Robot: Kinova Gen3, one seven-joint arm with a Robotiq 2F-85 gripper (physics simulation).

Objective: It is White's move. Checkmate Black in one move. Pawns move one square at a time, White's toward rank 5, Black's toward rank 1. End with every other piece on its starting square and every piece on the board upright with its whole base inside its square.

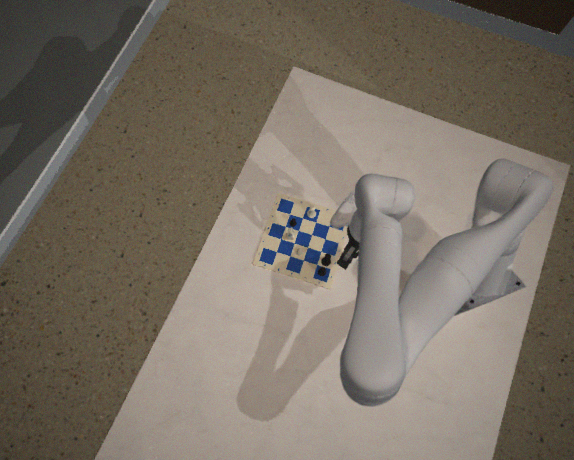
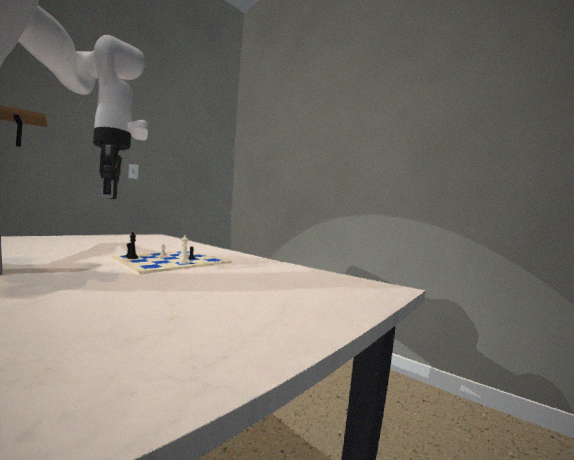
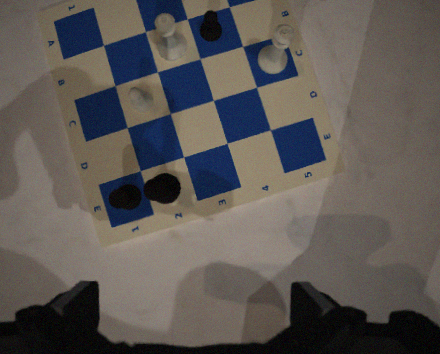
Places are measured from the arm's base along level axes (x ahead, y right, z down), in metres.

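Pixels of known places: gripper, fingertip midpoint: (image 1: 355, 248) (image 2: 109, 198) (image 3: 195, 304).
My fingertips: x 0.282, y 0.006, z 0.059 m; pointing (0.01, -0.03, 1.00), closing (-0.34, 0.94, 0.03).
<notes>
Behind a point stands the place of what it marks.
The blue and cream board (image 1: 328, 285) {z 0.198, x 0.316, y -0.070 m} (image 2: 142, 271) {z 0.200, x 0.308, y 0.141 m} (image 3: 334, 168) {z 0.198, x 0.309, y 0.132 m} lies flat on the table. A tall white piece (image 1: 311, 213) {z 0.179, x 0.414, y 0.106 m} (image 2: 184, 251) {z 0.171, x 0.410, y 0.116 m} (image 3: 273, 59) {z 0.181, x 0.409, y 0.109 m} stands on C5. A black piece (image 1: 293, 222) {z 0.177, x 0.454, y 0.066 m} (image 2: 191, 254) {z 0.187, x 0.453, y 0.074 m} (image 3: 211, 29) {z 0.185, x 0.451, y 0.070 m} stands on B4. A white piece (image 1: 289, 234) {z 0.181, x 0.454, y 0.031 m} (image 3: 171, 46) {z 0.183, x 0.447, y 0.034 m} stands on B3. A small white piece (image 1: 299, 251) {z 0.170, x 0.415, y -0.010 m} (image 2: 163, 251) {z 0.186, x 0.414, y 0.000 m} (image 3: 139, 98) {z 0.171, x 0.410, y -0.002 m} stands on C2. Dark pieces stand on adjacent squares: one (image 1: 321, 271) {z 0.166, x 0.344, y -0.046 m} (image 3: 125, 196) {z 0.165, x 0.342, y -0.035 m} on E1, one (image 1: 326, 259) {z 0.153, x 0.341, y -0.015 m} (image 3: 162, 188) {z 0.143, x 0.338, y -0.003 m} on E2. My gripper (image 1: 348, 255) {z 0.059, x 0.282, y 0.006 m} (image 2: 110, 193) {z 0.059, x 0.282, y 0.006 m} (image 3: 195, 304) {z 0.059, x 0.282, y 0.006 m} is open and empty, high above the table beyond the E edge.
The white table (image 1: 210, 350) {z 0.205, x 0.560, y -0.316 m} (image 2: 225, 325) {z 0.204, x 0.288, y 0.424 m} (image 3: 185, 230) {z 0.204, x 0.300, y -0.005 m} carries the board near its far edge. My grey arm (image 1: 375, 310) {z -0.362, x 0.260, y -0.213 m} (image 2: 114, 102) {z -0.140, x 0.269, y 0.044 m} reaches in from the base side. Arm shadows cross the table and parts of the board.
</notes>
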